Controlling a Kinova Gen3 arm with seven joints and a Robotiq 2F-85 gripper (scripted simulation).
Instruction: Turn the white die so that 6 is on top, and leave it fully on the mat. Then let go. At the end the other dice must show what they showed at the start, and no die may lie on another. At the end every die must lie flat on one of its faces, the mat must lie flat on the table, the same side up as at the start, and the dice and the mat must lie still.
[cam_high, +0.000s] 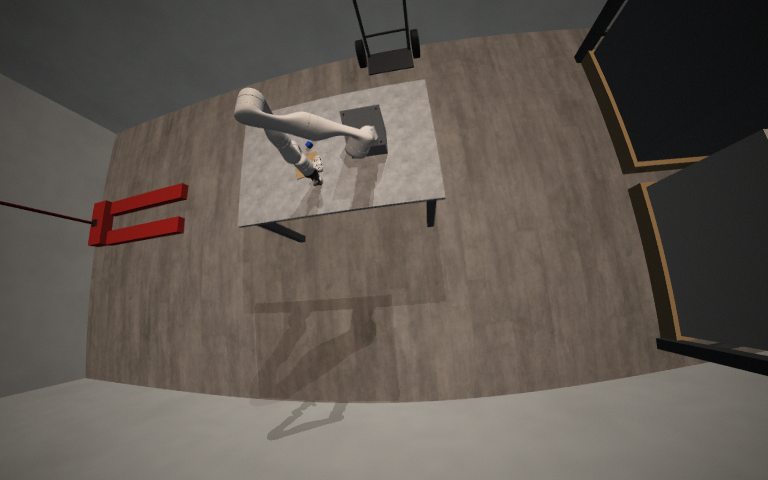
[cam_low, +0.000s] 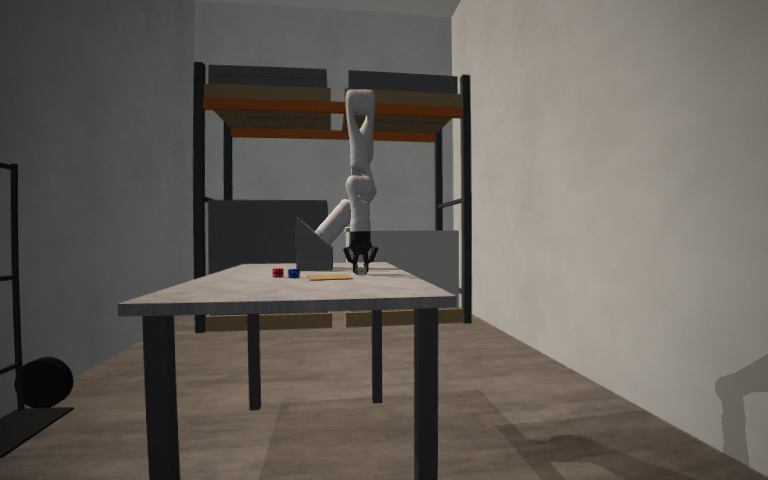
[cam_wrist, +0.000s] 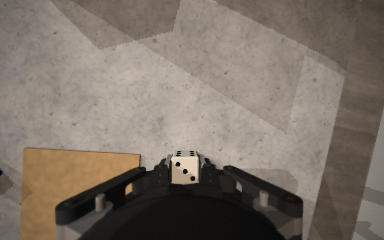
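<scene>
My hand is 13 cm to the left of the tan mat, 6 cm short of it and 2 cm above it. Round my hand: red die 30 cm to the right, 2 cm behind, 1 cm below; blue die 24 cm to the right, 3 cm ahead, 1 cm below; white die 1 cm below.
</scene>
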